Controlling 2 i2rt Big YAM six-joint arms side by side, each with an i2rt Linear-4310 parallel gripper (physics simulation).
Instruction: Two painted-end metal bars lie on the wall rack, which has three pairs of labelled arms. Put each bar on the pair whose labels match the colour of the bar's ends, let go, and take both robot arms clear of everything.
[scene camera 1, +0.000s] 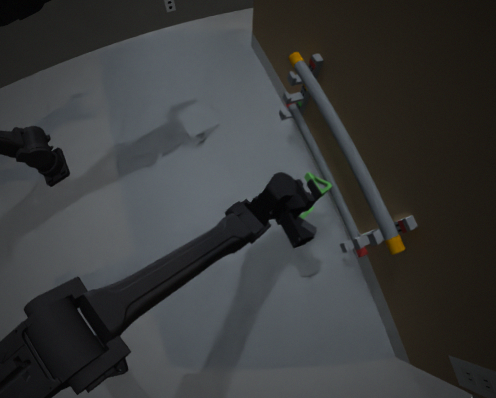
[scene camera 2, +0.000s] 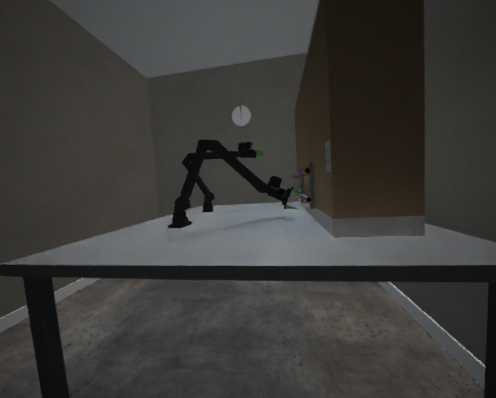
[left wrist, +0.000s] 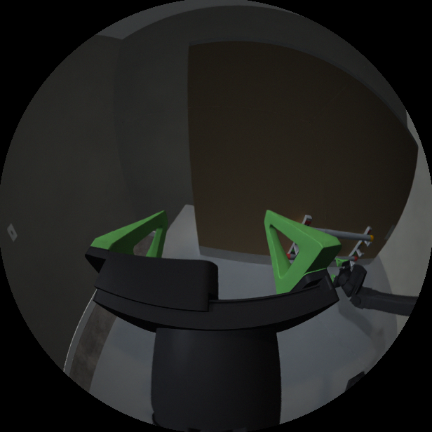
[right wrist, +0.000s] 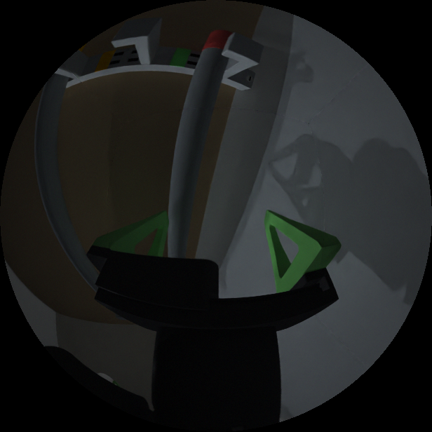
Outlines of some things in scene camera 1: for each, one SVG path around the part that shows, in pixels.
My right gripper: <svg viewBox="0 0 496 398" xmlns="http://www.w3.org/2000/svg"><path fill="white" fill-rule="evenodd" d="M311 173L307 173L304 177L308 188L312 192L311 194L305 191L303 188L304 184L300 179L295 180L297 192L293 196L300 195L306 204L306 208L303 210L305 213L301 216L299 215L303 219L314 209L313 204L332 188L330 182L322 180Z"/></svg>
An orange-ended bar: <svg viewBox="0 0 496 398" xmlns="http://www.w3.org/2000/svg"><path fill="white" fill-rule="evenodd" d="M292 53L289 56L289 61L310 93L343 152L375 217L390 254L397 254L405 250L405 246L387 207L339 116L299 52Z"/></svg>
